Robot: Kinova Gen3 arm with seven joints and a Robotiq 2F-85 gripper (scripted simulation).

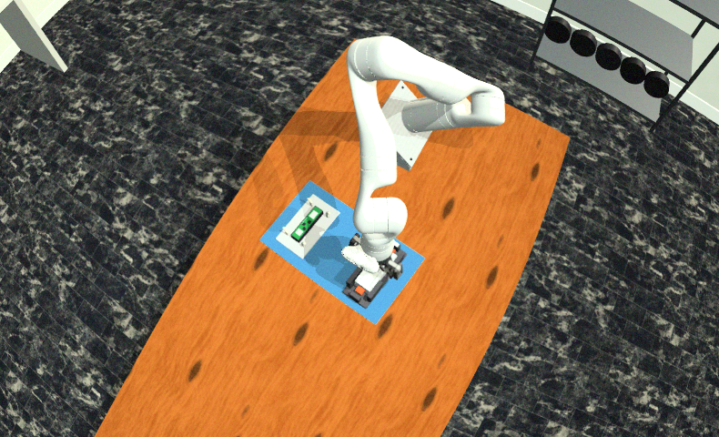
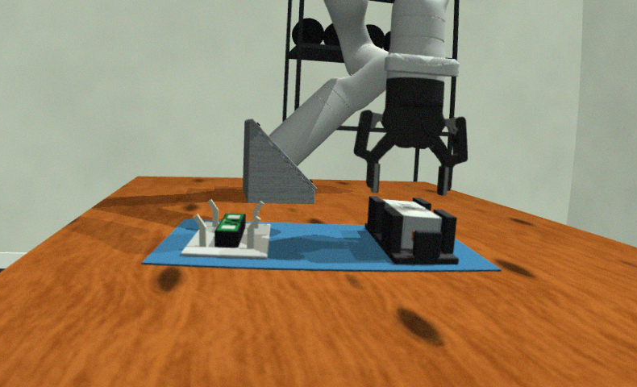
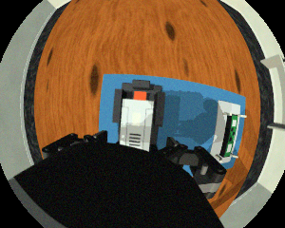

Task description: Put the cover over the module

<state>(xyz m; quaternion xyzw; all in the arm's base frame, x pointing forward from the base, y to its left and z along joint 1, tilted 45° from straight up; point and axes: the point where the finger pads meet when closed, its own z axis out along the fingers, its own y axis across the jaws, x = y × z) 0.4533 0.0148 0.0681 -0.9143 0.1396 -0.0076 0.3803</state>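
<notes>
The cover is 5 cm below my hand.
</notes>
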